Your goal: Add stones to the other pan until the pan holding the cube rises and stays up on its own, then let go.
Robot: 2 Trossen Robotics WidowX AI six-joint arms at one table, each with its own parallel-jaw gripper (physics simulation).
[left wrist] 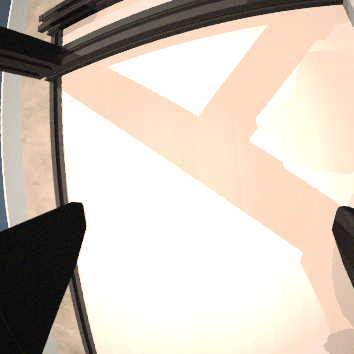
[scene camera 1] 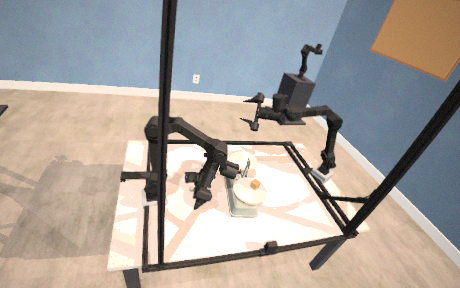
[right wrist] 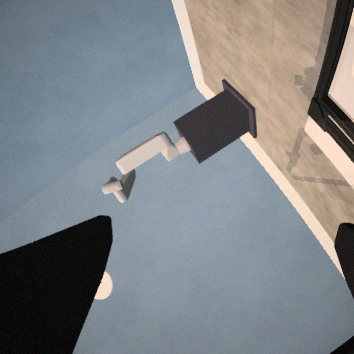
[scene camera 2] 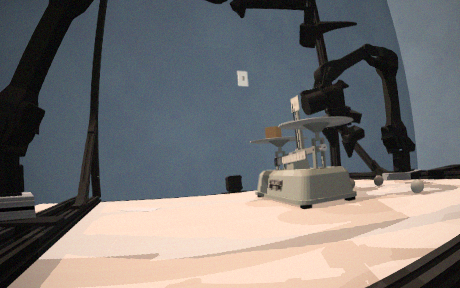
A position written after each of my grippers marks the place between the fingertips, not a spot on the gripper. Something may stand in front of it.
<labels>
My left gripper (scene camera 2: 341, 152) is open, with nothing in its grasp. Also in view: a grey balance scale (scene camera 2: 299, 184). My right gripper (right wrist: 230, 233) is open, holding nothing.
</labels>
